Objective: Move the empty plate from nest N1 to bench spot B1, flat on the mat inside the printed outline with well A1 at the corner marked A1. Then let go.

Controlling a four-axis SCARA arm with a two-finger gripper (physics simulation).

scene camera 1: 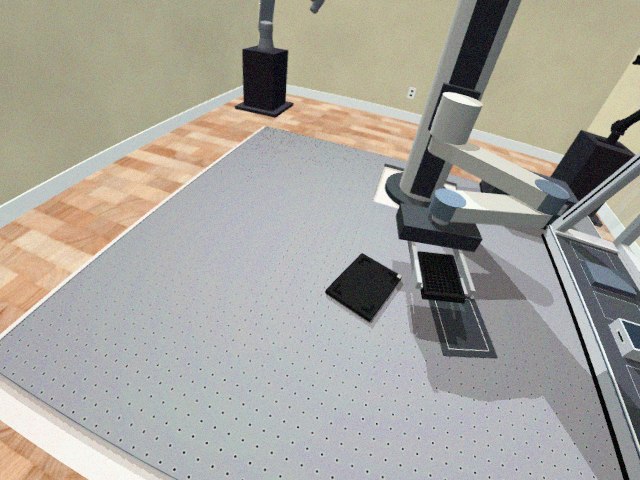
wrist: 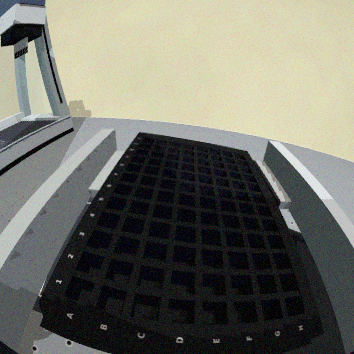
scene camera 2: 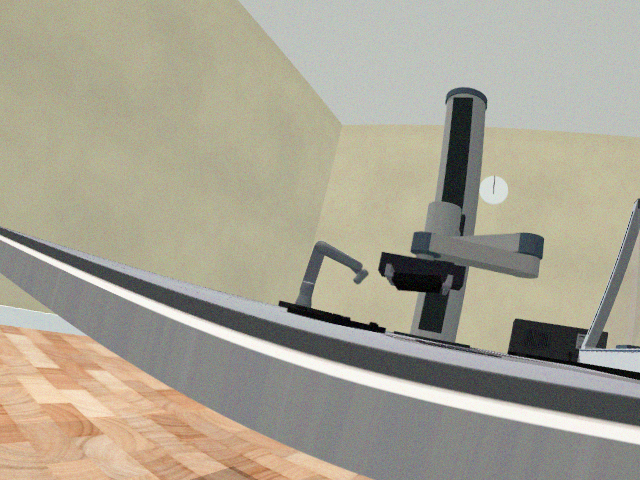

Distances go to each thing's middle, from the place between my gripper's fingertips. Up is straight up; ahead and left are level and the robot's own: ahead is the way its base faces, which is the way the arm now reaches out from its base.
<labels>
I see the well plate (scene camera 1: 441, 280) 5 cm behind my hand, 1 cm to the right of it and 1 cm below it. The rest, counted from my hand: black nest (scene camera 1: 364, 286) (4 cm behind, 15 cm to the right, 10 cm below); B1 mat (scene camera 1: 461, 330) (3 cm behind, 8 cm to the left, 11 cm below).
</labels>
